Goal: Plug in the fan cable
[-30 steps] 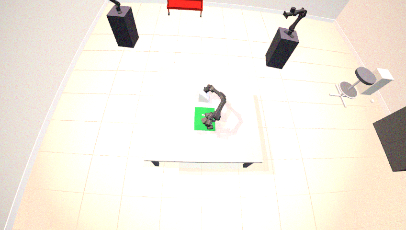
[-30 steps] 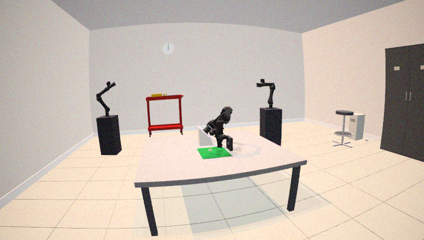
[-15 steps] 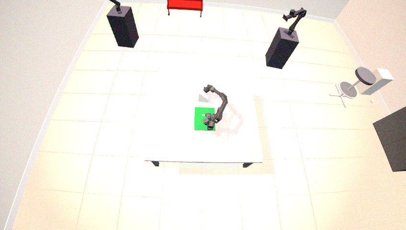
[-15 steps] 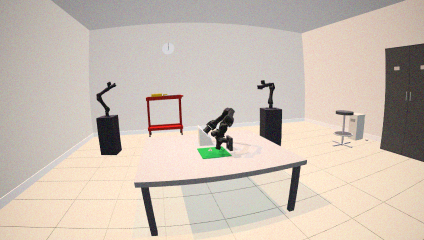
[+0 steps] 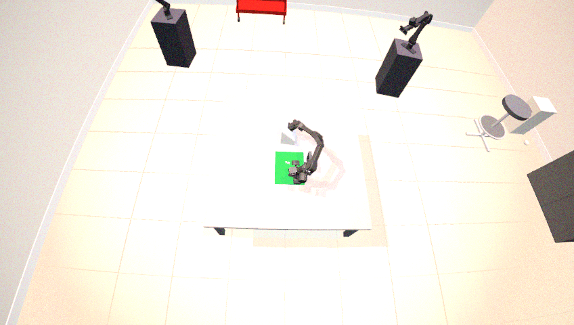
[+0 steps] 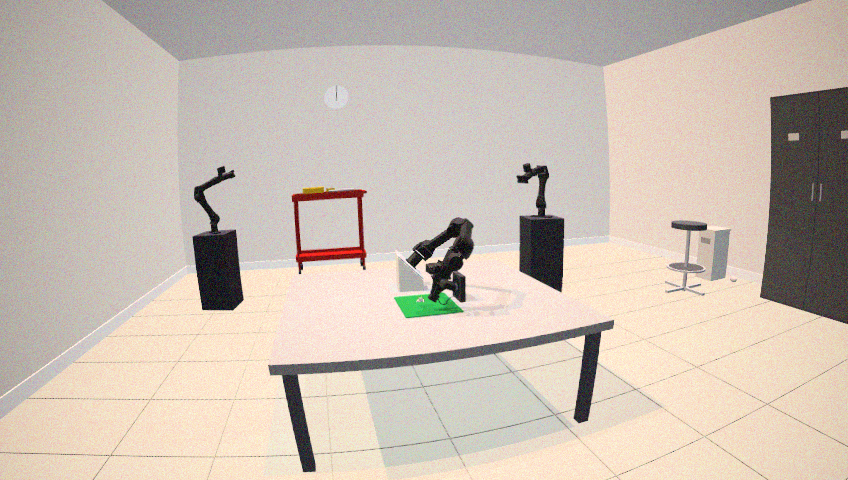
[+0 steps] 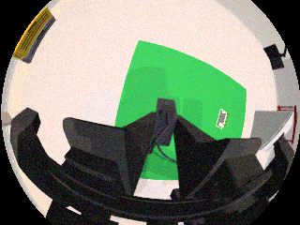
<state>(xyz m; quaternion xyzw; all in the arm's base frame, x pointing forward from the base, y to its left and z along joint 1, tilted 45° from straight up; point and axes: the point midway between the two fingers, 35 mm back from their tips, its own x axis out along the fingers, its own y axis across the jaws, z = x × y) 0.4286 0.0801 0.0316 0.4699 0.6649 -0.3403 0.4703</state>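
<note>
Right now the green board is 10 cm behind my gripper tip, 2 cm to the right of it and 8 cm below it. From my gripper tip the other things lie so: dark fan plug: 1 cm to the left, 1 cm below; white four-pin header: 14 cm behind, 4 cm to the right, 7 cm below; black fan: 16 cm behind, 13 cm to the left, 1 cm below.
</note>
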